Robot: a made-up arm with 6 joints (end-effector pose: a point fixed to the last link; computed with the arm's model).
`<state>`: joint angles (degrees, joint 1 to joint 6).
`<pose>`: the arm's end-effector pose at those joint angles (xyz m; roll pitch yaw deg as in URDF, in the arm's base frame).
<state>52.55 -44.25 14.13 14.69 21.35 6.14</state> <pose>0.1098 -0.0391 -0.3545 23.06 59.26 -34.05</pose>
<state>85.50 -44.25 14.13 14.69 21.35 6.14</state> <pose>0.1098 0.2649 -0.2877 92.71 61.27 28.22</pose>
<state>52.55 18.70 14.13 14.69 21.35 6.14</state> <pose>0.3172 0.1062 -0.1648 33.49 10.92 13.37</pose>
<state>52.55 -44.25 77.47 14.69 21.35 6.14</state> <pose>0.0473 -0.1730 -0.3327 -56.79 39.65 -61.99</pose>
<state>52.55 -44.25 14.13 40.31 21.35 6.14</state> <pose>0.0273 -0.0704 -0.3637 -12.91 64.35 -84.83</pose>
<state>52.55 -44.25 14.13 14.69 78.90 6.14</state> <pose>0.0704 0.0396 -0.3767 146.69 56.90 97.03</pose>
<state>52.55 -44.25 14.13 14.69 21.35 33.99</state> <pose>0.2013 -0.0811 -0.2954 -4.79 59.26 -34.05</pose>
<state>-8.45 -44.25 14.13 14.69 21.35 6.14</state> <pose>0.1098 -0.4976 -0.0383 -24.24 9.58 -64.57</pose>
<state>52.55 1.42 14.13 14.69 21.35 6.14</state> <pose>0.2888 0.0536 -0.2335 35.59 24.47 3.45</pose>
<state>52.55 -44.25 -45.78 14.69 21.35 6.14</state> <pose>0.2078 0.0056 -0.2619 104.96 44.56 -0.36</pose>
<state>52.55 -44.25 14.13 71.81 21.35 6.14</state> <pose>-0.0782 -0.0698 -0.3385 -46.21 51.52 -136.66</pose>
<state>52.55 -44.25 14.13 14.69 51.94 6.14</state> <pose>0.0927 0.0017 -0.3772 95.92 75.23 42.75</pose>
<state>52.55 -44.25 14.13 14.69 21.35 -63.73</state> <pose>0.0614 0.2125 -0.4621 92.93 59.26 -34.05</pose>
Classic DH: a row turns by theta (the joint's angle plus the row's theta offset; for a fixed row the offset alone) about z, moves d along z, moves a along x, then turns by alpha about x. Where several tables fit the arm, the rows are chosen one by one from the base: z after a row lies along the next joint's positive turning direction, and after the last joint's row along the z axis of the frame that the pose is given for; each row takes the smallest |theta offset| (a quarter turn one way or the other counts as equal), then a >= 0, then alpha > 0; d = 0 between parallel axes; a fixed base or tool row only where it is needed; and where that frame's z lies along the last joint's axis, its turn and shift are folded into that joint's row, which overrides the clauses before.
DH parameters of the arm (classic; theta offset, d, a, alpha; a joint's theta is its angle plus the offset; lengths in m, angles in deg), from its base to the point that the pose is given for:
base (fixed): 90 0.1928 0 90
joint 1: 0 0.0183 -0.1694 -90
joint 2: 0 -0.1694 -0.0909 -90
joint 3: 0 -0.0735 0.0317 -90
joint 4: 90 0.1323 0.1061 90
joint 5: 90 0.2234 0.0703 -90
joint 6: 90 -0.0906 0.2317 -90
tool (fixed): 90 0.0719 0 0

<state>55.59 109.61 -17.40 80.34 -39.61 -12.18</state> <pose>0.1998 0.2664 -0.0005 78.04 -34.71 -5.03</pose>
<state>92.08 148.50 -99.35 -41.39 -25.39 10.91</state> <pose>-0.1145 0.0126 0.1785 -36.20 -51.10 -119.17</pose>
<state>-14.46 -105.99 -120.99 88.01 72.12 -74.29</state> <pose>0.0561 -0.3050 0.4004 -121.94 -16.82 -12.86</pose>
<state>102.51 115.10 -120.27 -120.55 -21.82 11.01</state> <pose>0.1461 0.0178 0.0584 -63.47 13.08 -28.52</pose>
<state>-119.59 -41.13 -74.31 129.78 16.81 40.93</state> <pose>-0.0617 -0.2003 0.6037 18.07 0.80 -114.15</pose>
